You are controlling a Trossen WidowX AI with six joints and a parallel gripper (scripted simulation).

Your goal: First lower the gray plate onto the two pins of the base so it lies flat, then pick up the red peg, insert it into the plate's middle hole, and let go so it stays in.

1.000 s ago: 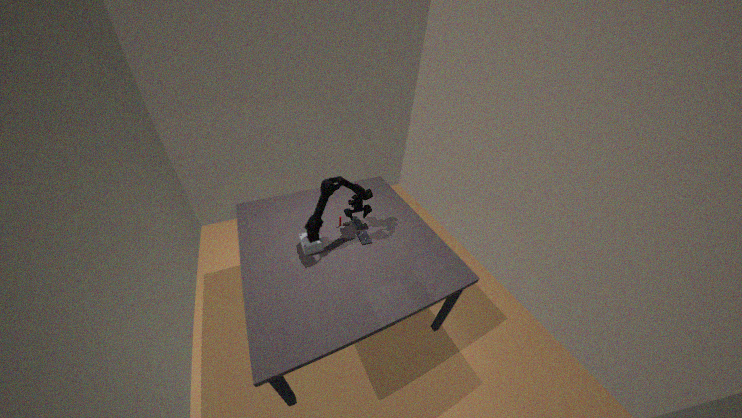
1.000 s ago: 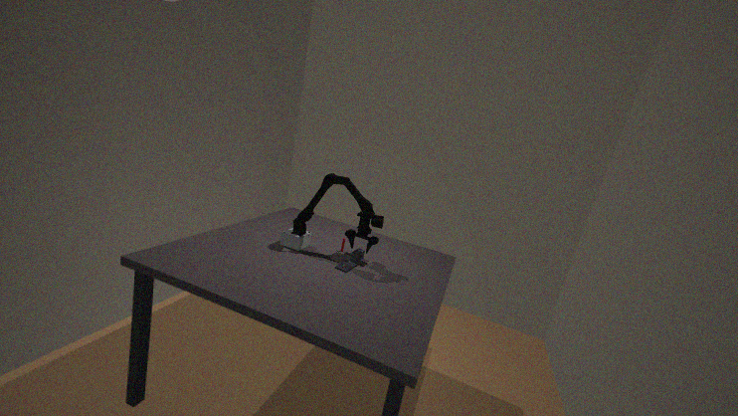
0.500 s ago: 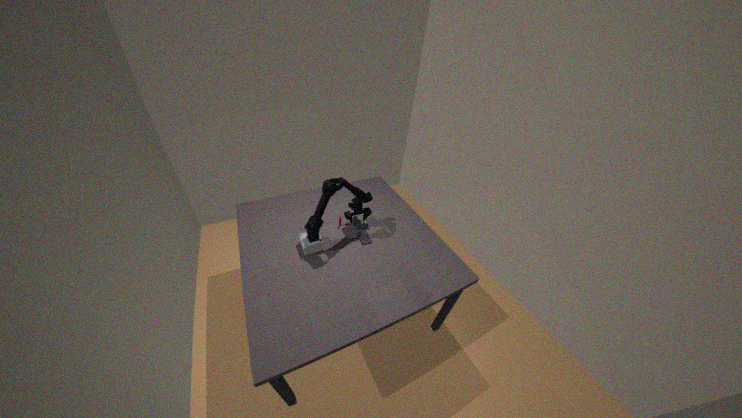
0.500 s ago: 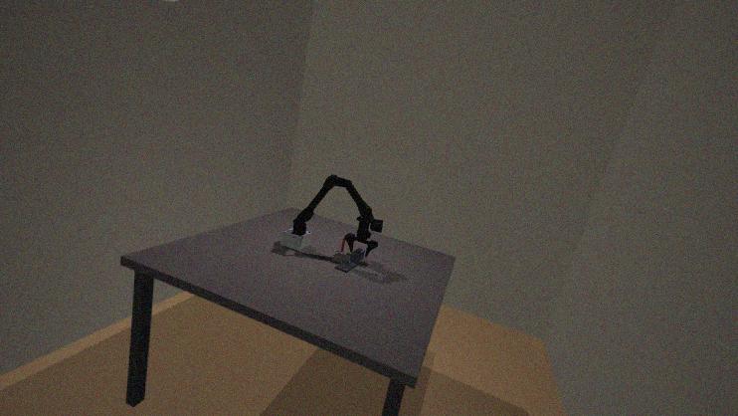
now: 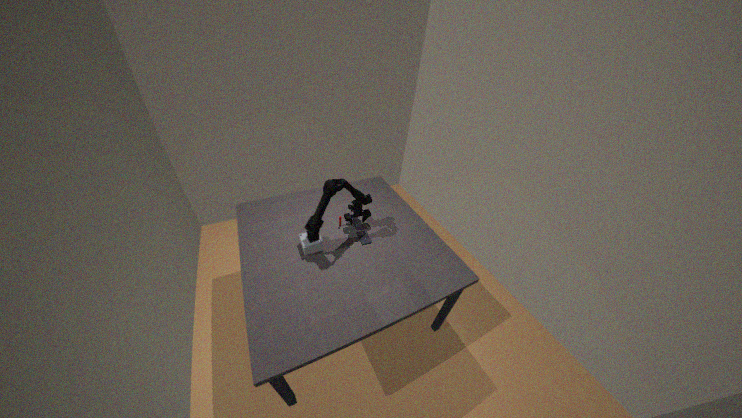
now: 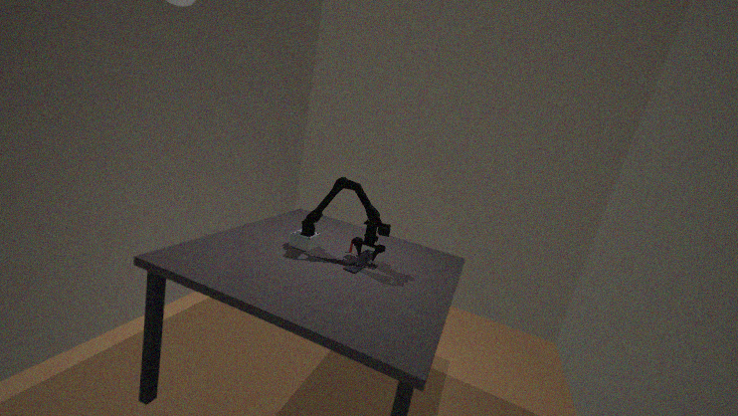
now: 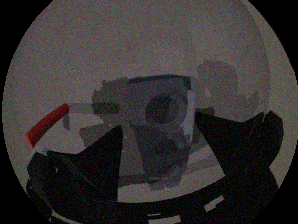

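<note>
Now: gripper tip 3 cm below the gray plate. The rest, counted from my gripper tip: red peg (11 cm behind, 5 cm to the left, 3 cm above).
</note>
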